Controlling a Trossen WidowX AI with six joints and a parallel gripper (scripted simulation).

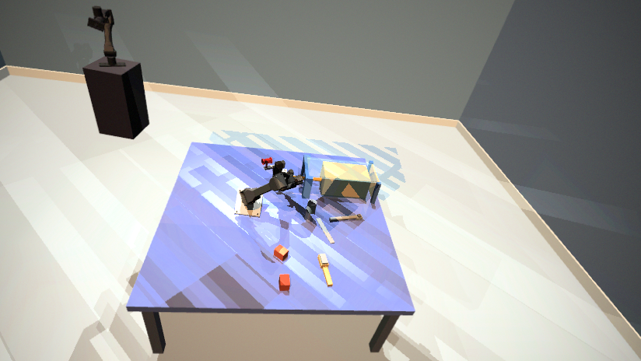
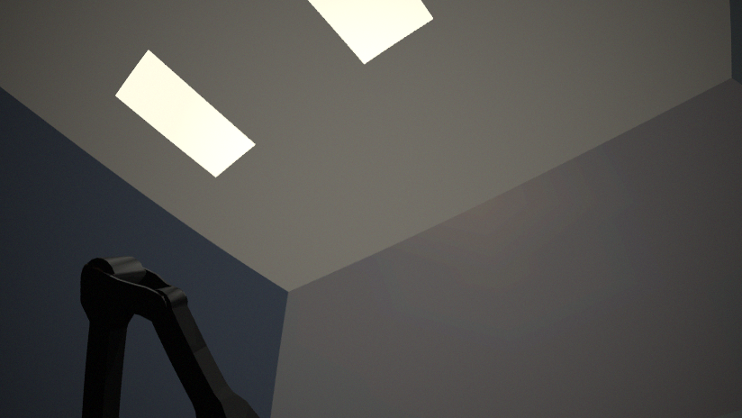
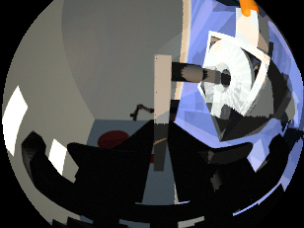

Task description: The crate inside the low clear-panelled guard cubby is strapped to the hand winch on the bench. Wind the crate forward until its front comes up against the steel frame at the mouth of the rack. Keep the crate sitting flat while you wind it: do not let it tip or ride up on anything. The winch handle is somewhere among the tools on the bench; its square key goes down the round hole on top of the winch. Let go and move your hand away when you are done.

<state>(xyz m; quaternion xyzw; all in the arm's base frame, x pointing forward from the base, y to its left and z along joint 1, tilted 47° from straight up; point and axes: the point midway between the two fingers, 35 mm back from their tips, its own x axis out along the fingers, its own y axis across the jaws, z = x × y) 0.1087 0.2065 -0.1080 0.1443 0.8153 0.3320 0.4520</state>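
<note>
Now: gripper tip 40 mm past the red piece, 30 mm to the left of it and 40 mm below it. The rest, counted from my gripper tip: blue steel frame: 200 mm ahead, 50 mm to the left, 40 mm below; then grey winch: 30 mm ahead, 20 mm to the left, 120 mm below; then winch handle: 10 mm behind, 10 mm to the right, 10 mm above.
</note>
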